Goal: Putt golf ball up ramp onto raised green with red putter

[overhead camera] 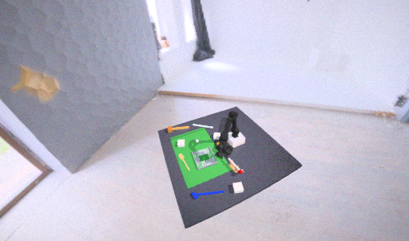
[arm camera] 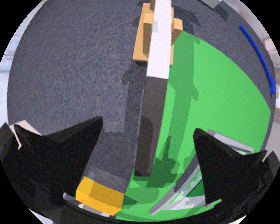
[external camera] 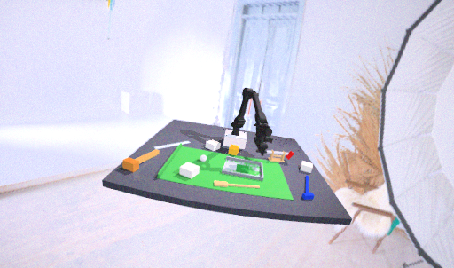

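My gripper tip is now 3 cm past the red putter, 11 cm to the right of it and 1 cm below it. From my gripper tip the other things lie so: wooden stand (3 cm behind, 13 cm to the left, 1 cm below); then white golf ball (20 cm ahead, 38 cm to the right, 2 cm below); then yellow cube (4 cm behind, 20 cm to the right, 3 cm below).
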